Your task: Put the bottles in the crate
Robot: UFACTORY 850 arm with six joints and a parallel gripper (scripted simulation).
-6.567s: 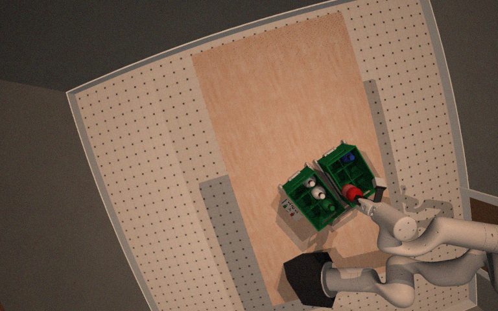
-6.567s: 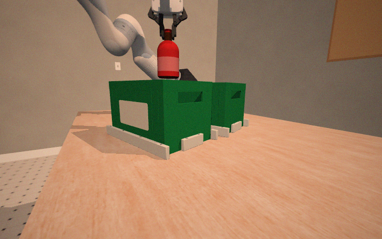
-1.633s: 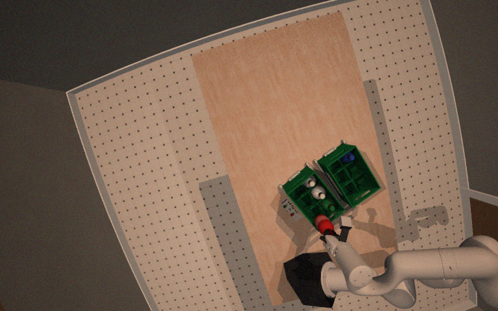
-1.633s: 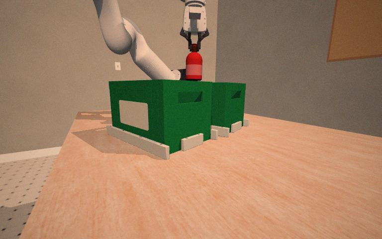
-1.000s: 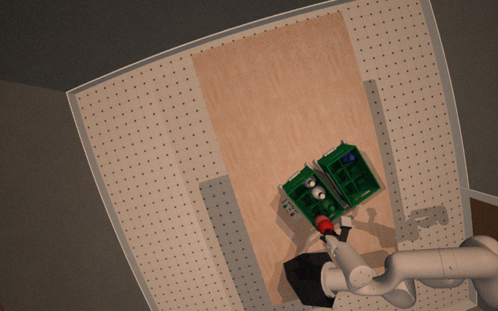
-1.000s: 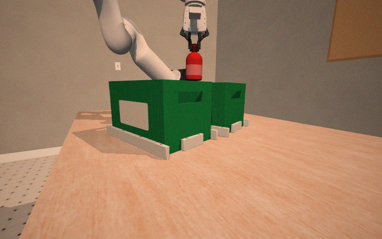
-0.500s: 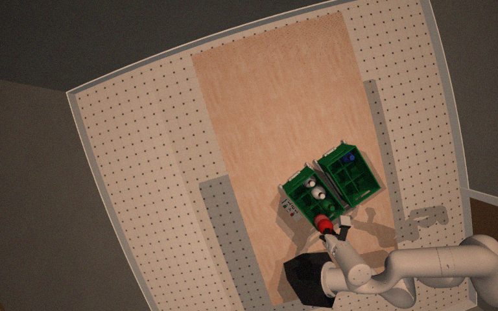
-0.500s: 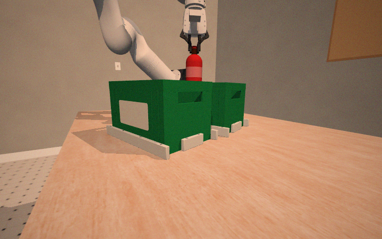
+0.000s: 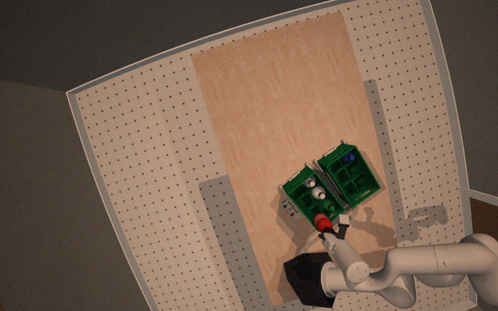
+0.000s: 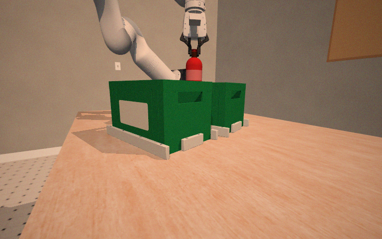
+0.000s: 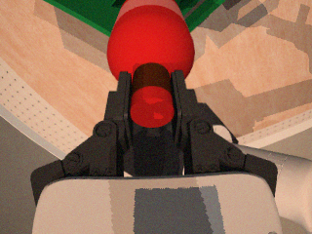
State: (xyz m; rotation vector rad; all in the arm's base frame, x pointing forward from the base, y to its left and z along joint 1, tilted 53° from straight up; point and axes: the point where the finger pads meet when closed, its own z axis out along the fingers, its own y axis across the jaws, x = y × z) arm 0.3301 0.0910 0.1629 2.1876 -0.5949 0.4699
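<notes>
The red bottle lies 70 mm below my hand. The rest, counted from my hand: green bottle 230 mm below, 90 mm to the right, 30 mm ahead; pick list 310 mm below, 110 mm to the left, 50 mm ahead; blue bottle 280 mm to the right, 240 mm ahead, 230 mm below.
</notes>
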